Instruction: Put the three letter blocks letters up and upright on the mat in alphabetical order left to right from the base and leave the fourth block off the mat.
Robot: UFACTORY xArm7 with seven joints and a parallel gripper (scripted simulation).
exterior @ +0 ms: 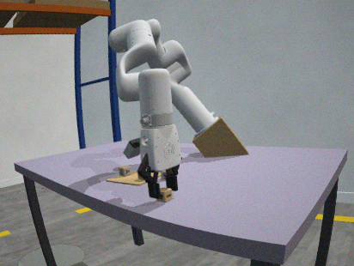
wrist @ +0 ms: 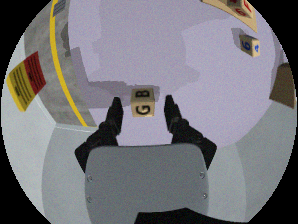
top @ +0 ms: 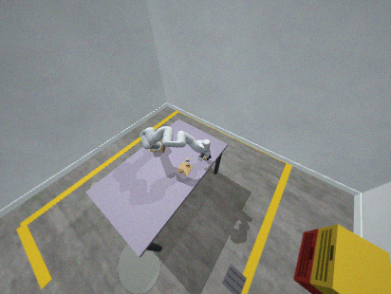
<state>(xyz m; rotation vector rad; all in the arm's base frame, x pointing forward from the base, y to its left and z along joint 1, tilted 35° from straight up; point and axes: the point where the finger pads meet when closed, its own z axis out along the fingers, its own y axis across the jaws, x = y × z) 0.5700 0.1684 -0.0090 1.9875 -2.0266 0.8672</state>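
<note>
Now: hand 15 cm past the tan mat, 22 cm to the left of it and 3 cm above it.
</note>
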